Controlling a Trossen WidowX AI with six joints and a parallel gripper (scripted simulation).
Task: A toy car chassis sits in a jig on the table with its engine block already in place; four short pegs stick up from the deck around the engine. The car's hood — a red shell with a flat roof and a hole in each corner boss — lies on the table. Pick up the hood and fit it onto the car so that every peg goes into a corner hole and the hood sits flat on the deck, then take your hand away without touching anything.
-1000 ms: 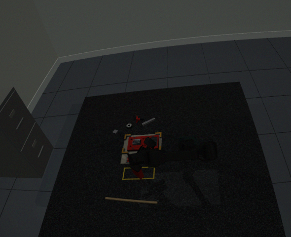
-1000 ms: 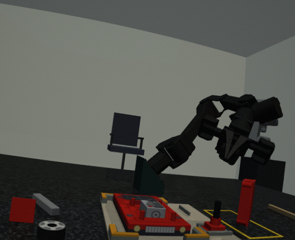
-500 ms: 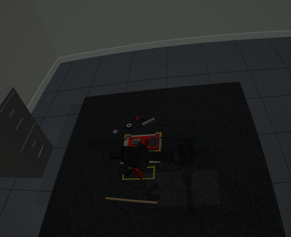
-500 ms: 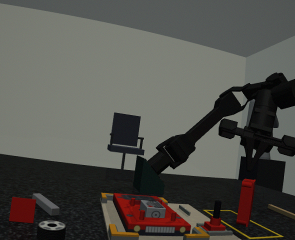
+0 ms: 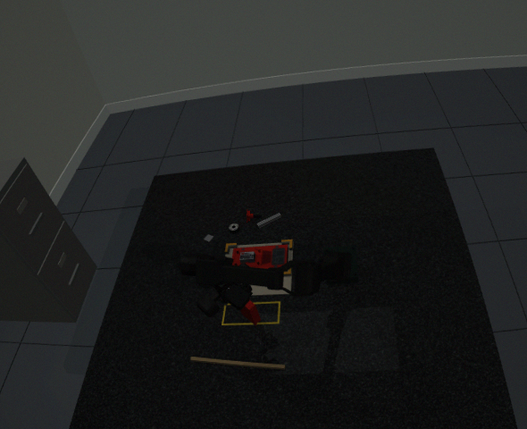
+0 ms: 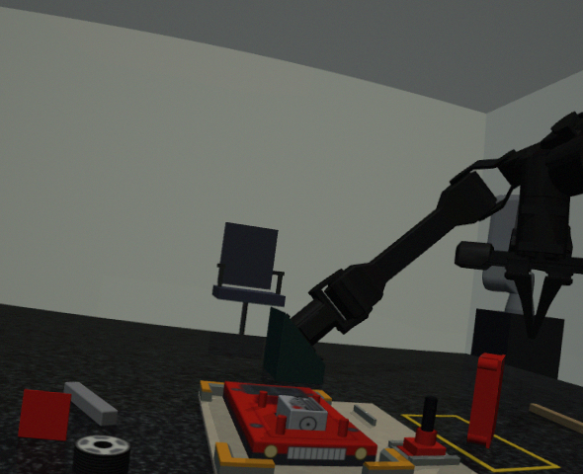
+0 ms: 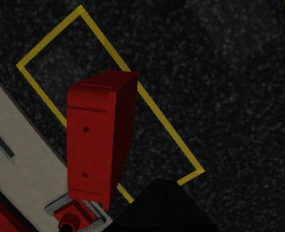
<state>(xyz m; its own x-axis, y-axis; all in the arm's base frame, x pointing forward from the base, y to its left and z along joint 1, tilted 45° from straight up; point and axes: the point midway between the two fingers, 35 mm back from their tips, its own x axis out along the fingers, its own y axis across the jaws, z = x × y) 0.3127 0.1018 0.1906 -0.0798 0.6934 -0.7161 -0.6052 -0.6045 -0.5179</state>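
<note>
Right now my gripper tip is 7 cm above the red hood, 3 cm to the left of it and 2 cm past it. Also, from my gripper tip: grey engine block: 25 cm to the right, 10 cm below, 2 cm ahead; then orange-cornered jig: 24 cm to the right, 11 cm below; then wooden stick: 14 cm to the left, 12 cm below, 1 cm behind.
</note>
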